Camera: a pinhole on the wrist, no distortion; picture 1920 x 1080 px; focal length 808.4 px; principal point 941.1 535.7 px. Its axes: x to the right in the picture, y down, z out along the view. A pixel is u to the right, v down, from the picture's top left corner.
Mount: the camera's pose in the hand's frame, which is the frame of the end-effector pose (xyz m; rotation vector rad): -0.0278 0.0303 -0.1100 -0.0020 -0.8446 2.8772
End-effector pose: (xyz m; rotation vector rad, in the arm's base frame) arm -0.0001 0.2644 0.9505 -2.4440 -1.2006 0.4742
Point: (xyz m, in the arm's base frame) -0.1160 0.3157 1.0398
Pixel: 889.6 996.6
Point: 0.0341 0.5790 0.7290
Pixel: 123.1 123.8
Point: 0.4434 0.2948 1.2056
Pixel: behind the camera
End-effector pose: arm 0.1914 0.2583 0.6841 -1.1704 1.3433 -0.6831
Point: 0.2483 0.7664 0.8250
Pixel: outside the picture
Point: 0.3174 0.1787 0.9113
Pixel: 753.6 923.2
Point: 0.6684 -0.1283 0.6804
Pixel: 204.0 388.2
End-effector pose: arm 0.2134 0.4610 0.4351 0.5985 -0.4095 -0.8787
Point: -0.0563 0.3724 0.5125
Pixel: 1017.5 478.7
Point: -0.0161 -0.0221 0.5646
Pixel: 489.9 483.5
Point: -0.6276 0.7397 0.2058
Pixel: 1819.6 1046.1
